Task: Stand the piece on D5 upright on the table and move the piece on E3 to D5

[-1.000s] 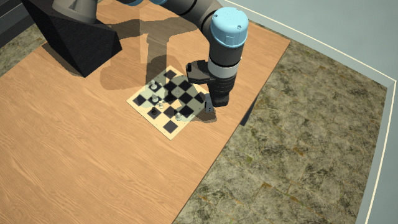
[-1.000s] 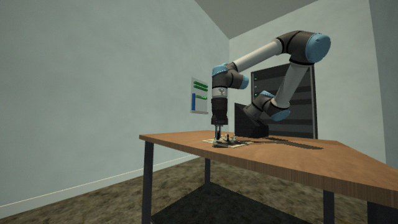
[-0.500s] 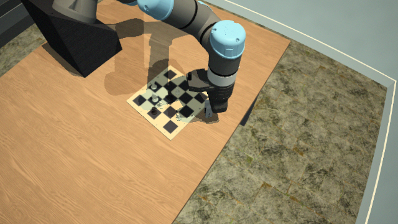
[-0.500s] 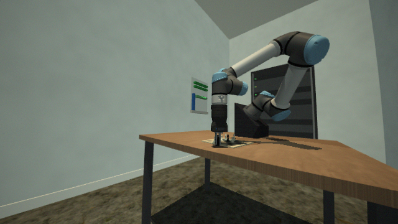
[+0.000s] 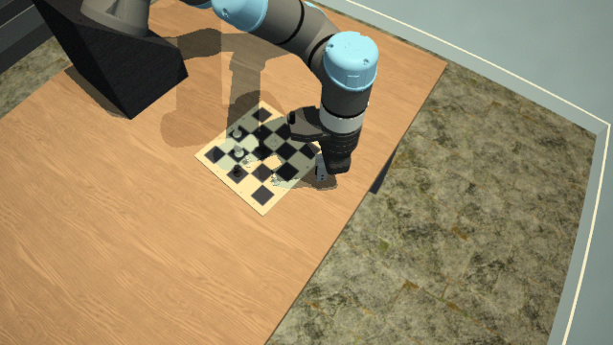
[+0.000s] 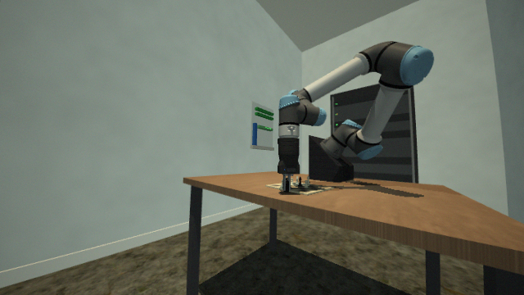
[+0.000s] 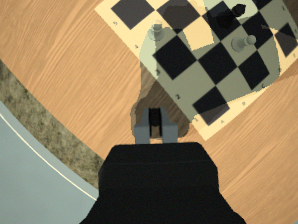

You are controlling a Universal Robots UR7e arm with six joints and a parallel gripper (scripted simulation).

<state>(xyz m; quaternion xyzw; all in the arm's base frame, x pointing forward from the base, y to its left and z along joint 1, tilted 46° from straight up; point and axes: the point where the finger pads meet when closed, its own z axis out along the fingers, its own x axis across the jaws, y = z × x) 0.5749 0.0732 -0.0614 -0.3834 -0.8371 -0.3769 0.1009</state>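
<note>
Now: the chessboard 140 mm behind my hand, 20 mm to the right of it and 20 mm below it.
</note>
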